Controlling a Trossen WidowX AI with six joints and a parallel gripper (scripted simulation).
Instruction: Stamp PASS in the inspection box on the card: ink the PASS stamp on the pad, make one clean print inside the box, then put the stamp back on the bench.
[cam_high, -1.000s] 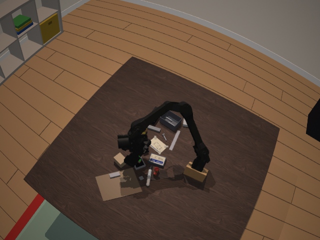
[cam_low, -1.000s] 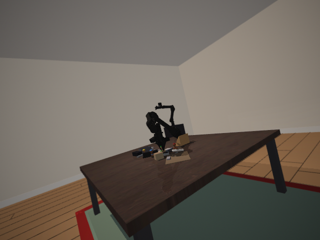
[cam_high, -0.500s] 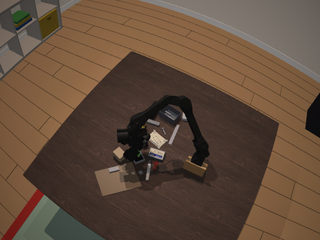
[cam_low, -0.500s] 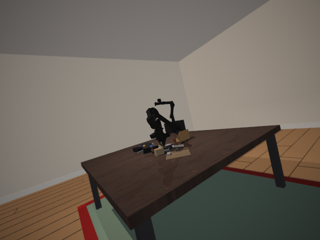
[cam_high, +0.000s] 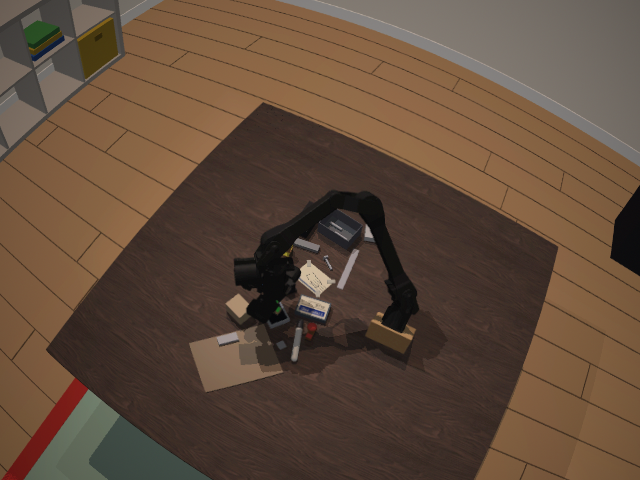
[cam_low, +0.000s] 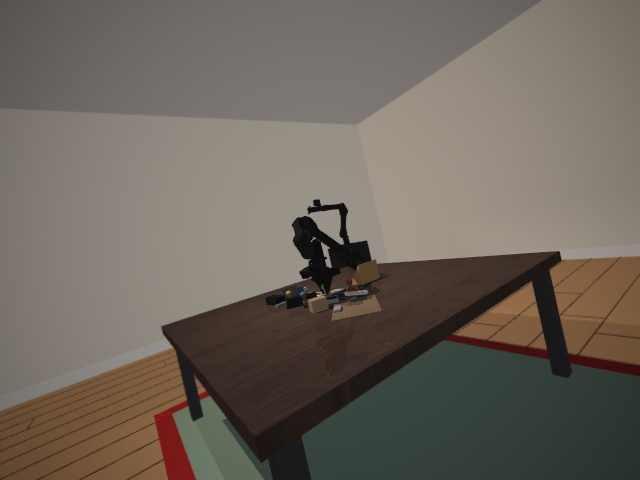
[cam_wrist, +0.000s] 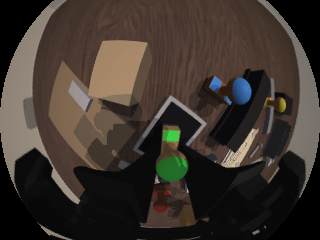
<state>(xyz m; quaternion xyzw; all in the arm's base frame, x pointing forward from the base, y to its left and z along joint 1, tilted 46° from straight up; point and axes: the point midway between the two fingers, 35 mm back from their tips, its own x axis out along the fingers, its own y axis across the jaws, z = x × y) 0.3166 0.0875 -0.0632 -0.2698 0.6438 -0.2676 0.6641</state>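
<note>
Right now my gripper tip is right at the green-knobbed stamp. From my gripper tip the other things lie so: cardboard cube: 80 mm ahead, 50 mm to the left, 10 mm below; then dark ink pad: 30 mm below; then blue stamp: 70 mm ahead, 70 mm to the right, 20 mm below.
</note>
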